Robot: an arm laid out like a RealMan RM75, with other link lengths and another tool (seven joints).
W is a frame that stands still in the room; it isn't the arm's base.
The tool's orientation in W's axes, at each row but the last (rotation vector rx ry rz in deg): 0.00 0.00 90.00; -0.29 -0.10 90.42; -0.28 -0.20 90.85; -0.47 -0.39 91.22; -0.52 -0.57 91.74
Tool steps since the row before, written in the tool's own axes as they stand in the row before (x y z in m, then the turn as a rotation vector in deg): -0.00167 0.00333 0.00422 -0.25 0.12 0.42; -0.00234 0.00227 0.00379 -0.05 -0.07 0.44; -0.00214 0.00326 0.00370 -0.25 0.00 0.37; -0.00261 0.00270 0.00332 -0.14 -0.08 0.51; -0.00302 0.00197 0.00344 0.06 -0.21 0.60
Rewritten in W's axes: -0.00333 -0.00167 0.00422 -0.12 -0.25 0.42; -0.00227 -0.00235 0.00379 0.07 -0.05 0.44; -0.00325 -0.00219 0.00368 0.00 -0.25 0.37; -0.00268 -0.00266 0.00330 0.08 -0.14 0.51; -0.00192 -0.00308 0.00341 0.20 0.07 0.60
